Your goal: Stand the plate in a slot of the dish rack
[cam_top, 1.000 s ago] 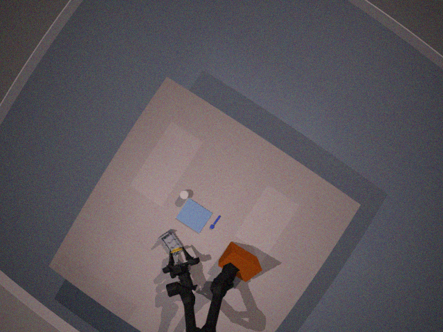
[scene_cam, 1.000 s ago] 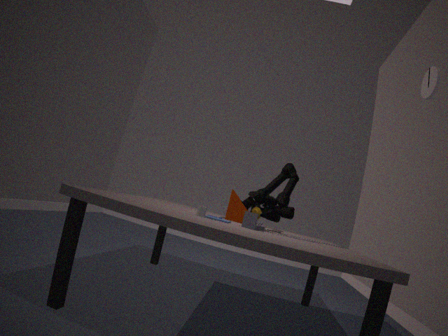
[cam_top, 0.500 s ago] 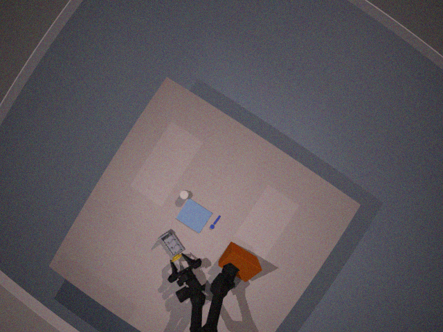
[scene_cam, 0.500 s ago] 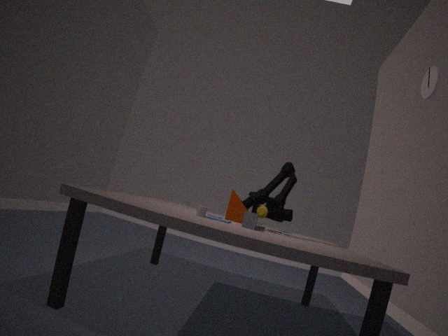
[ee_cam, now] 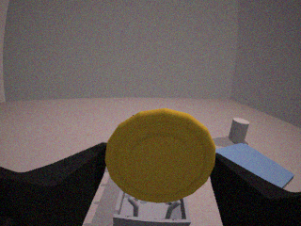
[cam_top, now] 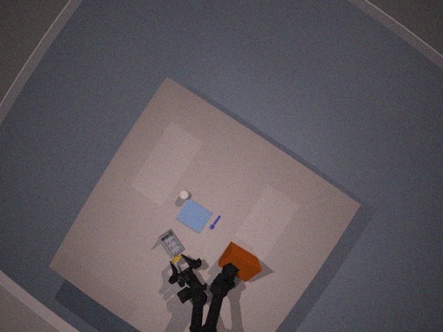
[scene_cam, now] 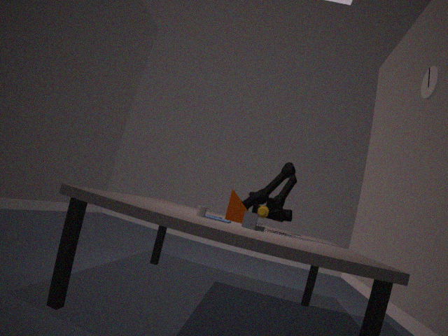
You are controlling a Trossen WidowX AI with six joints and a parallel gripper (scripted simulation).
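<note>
The grey wire dish rack is 60 mm ahead of my gripper tip, 20 mm to the right of it and 70 mm below it. Round my gripper tip: yellow plate: 10 mm behind; blue spoon: 40 mm behind, 250 mm to the right, 90 mm below; white cup: 180 mm ahead, 260 mm to the right, 70 mm below.
</note>
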